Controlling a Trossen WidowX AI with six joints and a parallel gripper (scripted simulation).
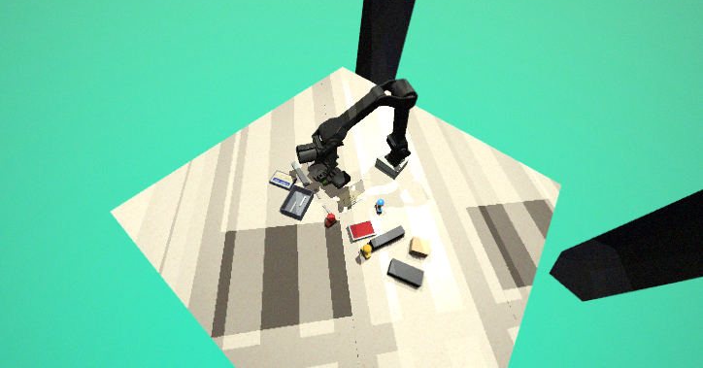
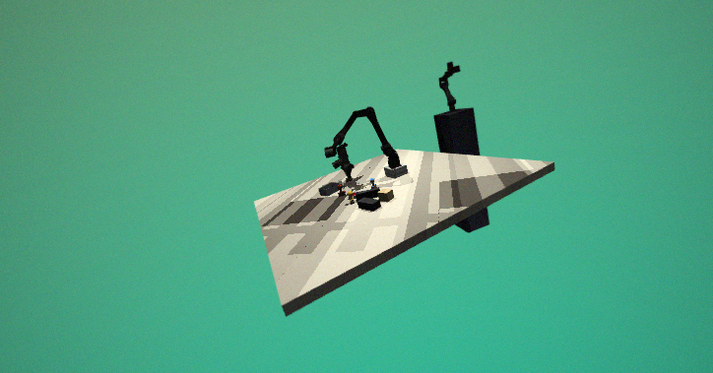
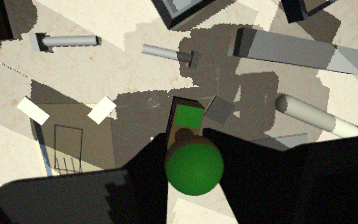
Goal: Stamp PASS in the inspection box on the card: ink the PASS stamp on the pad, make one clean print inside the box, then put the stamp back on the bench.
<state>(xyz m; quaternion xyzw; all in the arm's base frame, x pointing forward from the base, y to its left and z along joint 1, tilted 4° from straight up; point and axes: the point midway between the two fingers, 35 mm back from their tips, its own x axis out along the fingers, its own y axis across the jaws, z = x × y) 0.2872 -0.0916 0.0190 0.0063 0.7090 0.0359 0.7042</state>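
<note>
Right now my gripper tip is right at the green-knobbed stamp. Round my gripper tip: dark tray (14 cm ahead, 4 cm below); pale card (10 cm to the left, 6 cm below, 4 cm behind); red-knobbed stamp (13 cm to the left, 9 cm ahead, 3 cm below).
</note>
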